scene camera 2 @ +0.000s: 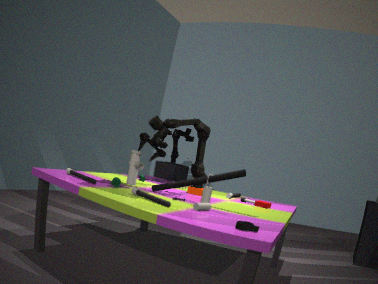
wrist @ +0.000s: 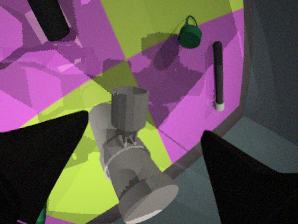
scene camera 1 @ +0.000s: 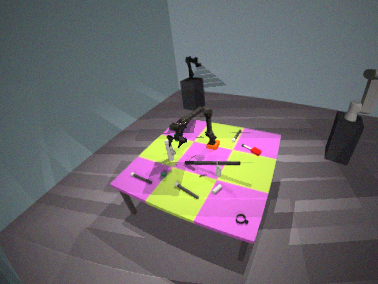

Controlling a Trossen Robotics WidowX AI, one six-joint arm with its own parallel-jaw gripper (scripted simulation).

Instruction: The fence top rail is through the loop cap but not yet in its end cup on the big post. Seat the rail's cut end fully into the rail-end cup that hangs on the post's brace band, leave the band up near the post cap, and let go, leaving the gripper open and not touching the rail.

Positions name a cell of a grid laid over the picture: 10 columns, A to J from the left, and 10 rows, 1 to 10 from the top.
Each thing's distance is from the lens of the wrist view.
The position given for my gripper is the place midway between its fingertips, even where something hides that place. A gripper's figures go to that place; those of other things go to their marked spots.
my gripper (wrist: E6): 10 cm
grey rail-end cup (wrist: E5): 14 cm
